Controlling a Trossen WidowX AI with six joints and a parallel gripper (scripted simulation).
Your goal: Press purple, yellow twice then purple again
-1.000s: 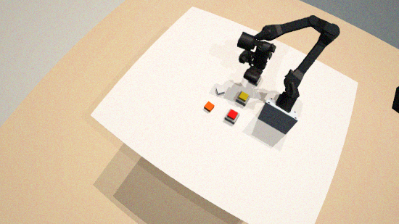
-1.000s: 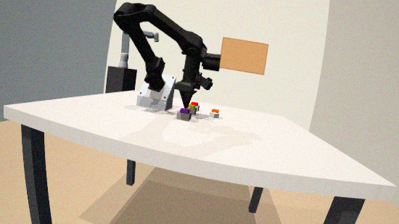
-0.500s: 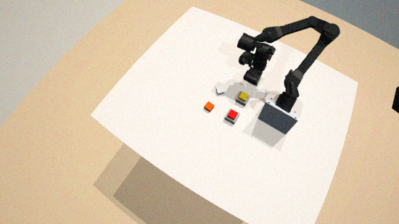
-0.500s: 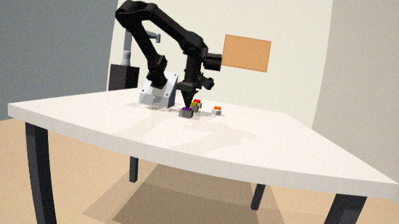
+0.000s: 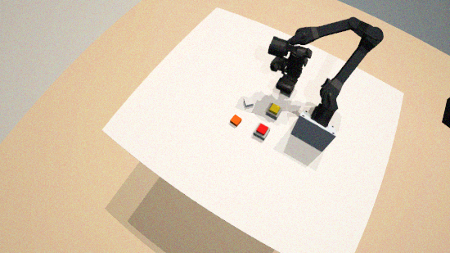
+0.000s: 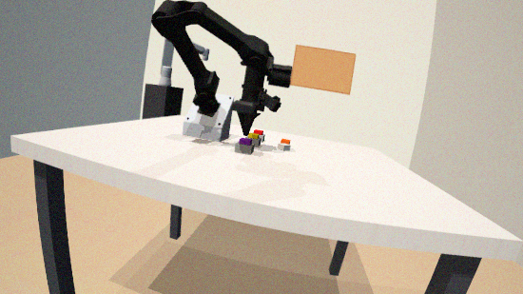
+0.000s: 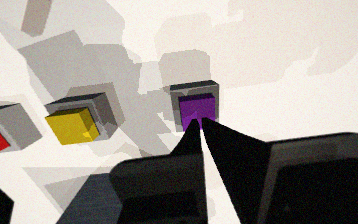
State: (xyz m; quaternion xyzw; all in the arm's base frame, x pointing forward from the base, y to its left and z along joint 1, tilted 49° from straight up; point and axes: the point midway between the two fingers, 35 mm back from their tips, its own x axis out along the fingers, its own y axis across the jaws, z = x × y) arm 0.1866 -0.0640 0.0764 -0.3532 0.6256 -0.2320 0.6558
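The purple button is 20 mm below my gripper tip. Also, from my gripper tip: yellow button 10 mm behind, 120 mm to the left, 20 mm below; then red button 30 mm behind, 220 mm to the left, 20 mm below; then white block 90 mm ahead, 150 mm to the left, 40 mm below.
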